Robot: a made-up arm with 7 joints.
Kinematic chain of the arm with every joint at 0, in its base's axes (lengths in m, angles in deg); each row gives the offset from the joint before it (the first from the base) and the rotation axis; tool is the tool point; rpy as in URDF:
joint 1: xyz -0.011 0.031 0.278 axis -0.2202 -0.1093 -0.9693
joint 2: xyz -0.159 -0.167 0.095 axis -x
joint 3: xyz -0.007 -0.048 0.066 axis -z
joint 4: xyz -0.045 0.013 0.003 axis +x
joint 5: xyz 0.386 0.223 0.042 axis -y
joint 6: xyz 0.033 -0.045 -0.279 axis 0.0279 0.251 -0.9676
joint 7: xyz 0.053 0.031 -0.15 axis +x
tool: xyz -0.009 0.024 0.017 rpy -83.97 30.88 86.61
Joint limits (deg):
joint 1: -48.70..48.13
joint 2: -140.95..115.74
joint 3: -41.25..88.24
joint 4: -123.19..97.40
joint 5: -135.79..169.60
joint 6: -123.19..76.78
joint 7: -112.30..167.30
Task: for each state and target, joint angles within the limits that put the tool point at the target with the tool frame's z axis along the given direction. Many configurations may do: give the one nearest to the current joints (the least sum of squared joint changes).
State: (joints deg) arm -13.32 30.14 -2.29 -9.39 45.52 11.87 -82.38
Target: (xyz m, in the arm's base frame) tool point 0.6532 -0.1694 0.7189 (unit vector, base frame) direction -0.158 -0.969 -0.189
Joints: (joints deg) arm -20.57 73.56 42.41 -25.81 66.97 -5.18 -87.08
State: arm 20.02 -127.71 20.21 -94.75 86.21 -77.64 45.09
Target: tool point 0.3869 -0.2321 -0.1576 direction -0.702 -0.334 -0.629
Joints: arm 12.65 -88.08 65.88 -59.02 111.61 -61.10 5.16
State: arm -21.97 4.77 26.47 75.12 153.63 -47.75 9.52
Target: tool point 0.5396 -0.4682 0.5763 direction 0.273 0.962 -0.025
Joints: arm -2.58 -15.25 -1.56 92.80 112.36 -24.07 20.71
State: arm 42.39 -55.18 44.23 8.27 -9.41 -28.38 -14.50
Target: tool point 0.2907 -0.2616 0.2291 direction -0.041 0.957 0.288
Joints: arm 48.13 -47.53 23.01 2.04 12.83 16.78 -34.26
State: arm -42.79 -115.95 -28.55 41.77 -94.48 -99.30 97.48
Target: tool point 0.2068 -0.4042 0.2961 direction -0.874 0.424 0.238
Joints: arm -47.72 -131.16 14.60 30.79 -92.73 -101.92 122.02
